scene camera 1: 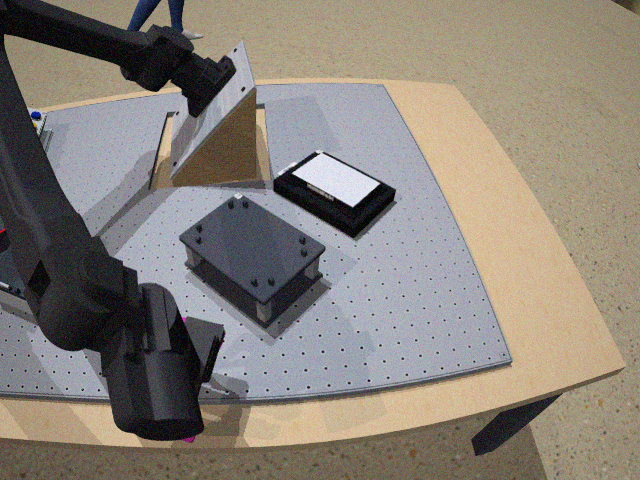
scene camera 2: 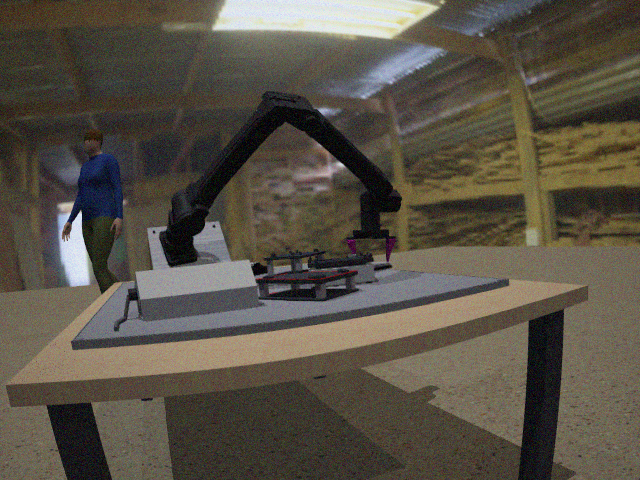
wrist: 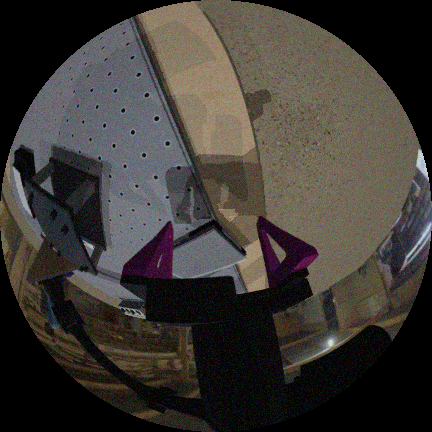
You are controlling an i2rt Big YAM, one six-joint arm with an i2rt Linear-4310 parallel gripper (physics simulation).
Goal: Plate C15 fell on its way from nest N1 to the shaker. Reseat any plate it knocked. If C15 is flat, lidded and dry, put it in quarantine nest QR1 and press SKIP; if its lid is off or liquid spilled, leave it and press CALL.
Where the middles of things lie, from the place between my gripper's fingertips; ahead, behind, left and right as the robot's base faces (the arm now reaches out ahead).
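White-topped plate (scene camera 1: 342, 186): my hand 2 cm below it, 29 cm to the right of it, 31 cm past it.
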